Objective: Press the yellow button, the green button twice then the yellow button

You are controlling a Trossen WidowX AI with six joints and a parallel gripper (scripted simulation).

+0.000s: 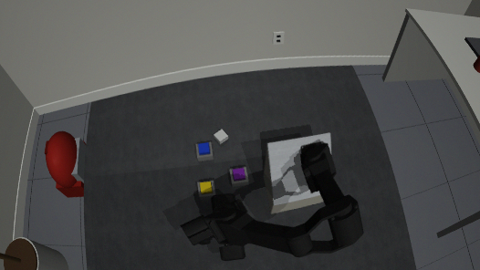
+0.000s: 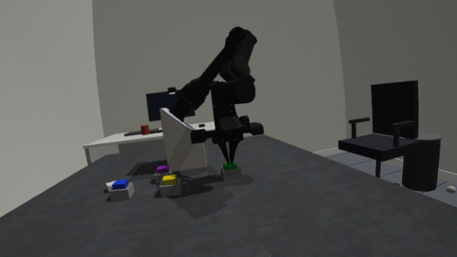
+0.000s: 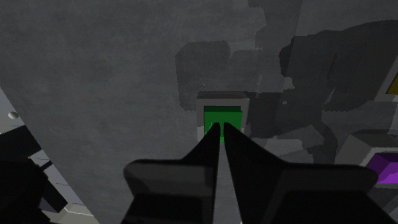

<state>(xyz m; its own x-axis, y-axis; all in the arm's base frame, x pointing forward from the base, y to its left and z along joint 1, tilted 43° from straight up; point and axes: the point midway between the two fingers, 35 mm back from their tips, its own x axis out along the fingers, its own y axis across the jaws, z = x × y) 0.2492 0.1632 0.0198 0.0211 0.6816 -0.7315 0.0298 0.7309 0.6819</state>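
My gripper tip is 10 mm above the green button. From my gripper tip the other things lie so: yellow button (160 mm to the right, 40 mm ahead); blue button (290 mm to the right, 30 mm ahead); purple button (190 mm to the right, 60 mm behind).
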